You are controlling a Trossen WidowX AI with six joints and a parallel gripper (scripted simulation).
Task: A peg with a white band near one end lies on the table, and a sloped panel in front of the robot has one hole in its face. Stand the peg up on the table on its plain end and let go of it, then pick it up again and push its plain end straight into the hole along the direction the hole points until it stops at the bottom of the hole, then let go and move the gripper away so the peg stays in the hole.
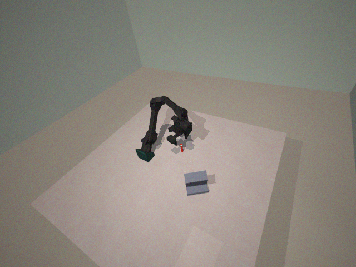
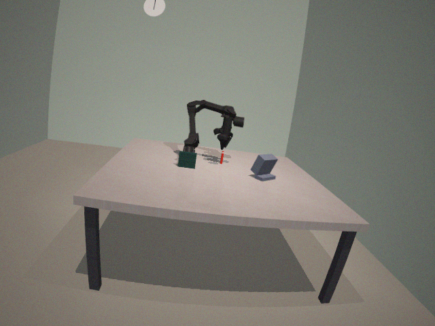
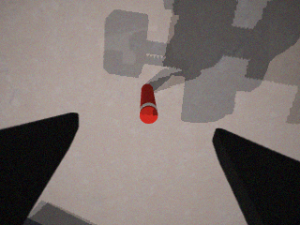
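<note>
Now: gripper tip 40 mm above the red peg. Also, from my gripper tip: low foot (220 mm ahead, 250 mm to the right, 90 mm below); then grey sloped panel (210 mm ahead, 230 mm to the right, 20 mm below).
</note>
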